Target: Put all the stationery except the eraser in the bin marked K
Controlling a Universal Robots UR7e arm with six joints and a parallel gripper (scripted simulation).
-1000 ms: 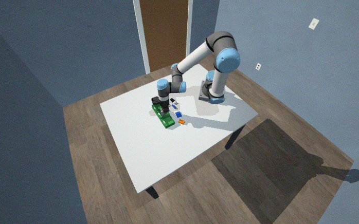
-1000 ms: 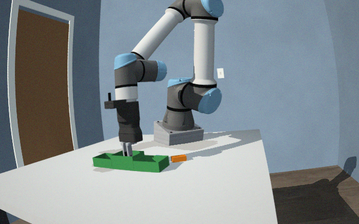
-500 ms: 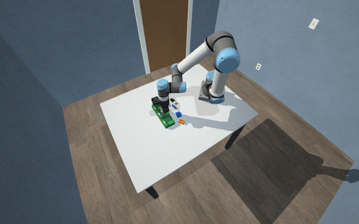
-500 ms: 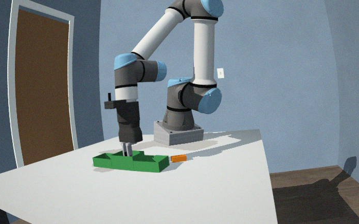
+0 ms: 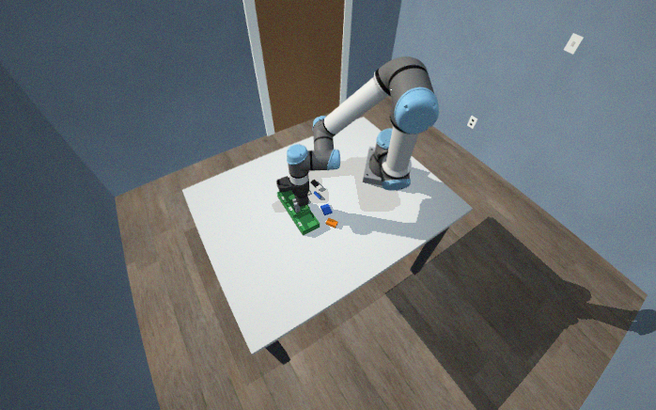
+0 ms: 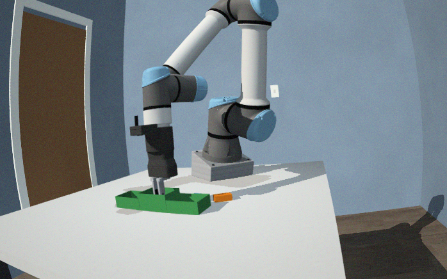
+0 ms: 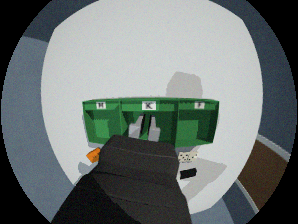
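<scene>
Now: hand 1 cm above the three joined green bins. From my hand the other things lie so: white die 10 cm behind, 9 cm to the right, 3 cm below; then blue stick 13 cm behind, 3 cm to the right, 3 cm below; then blue block 12 cm behind, 6 cm to the left, 3 cm below.
</scene>
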